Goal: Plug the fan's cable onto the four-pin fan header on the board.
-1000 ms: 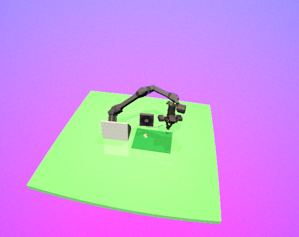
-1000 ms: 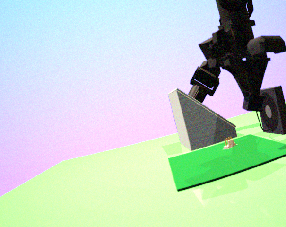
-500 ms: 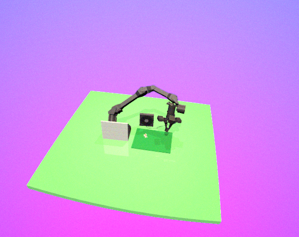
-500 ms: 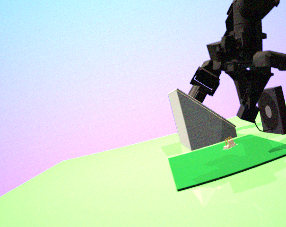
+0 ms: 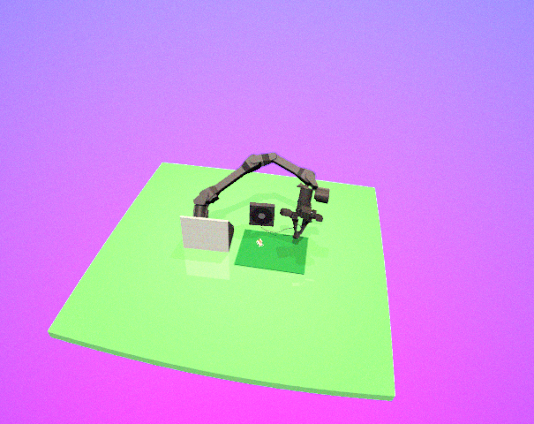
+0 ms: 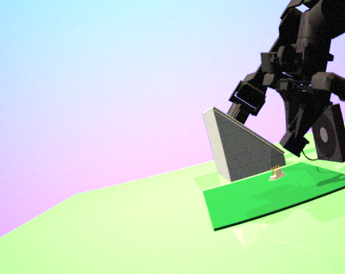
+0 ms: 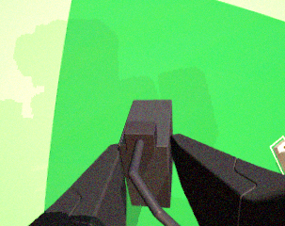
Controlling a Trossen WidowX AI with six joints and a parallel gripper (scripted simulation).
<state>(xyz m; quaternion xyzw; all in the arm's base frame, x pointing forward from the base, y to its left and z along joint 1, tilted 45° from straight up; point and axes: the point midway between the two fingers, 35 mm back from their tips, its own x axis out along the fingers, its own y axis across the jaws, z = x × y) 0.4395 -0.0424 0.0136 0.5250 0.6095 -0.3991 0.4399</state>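
Now: gripper tip 110 mm past the dark green board, 100 mm above it and 20 mm to the left of it. From my gripper tip the other things lie so: black fan (160 mm to the left, 160 mm behind, 30 mm below); dark fan plug (10 mm below).
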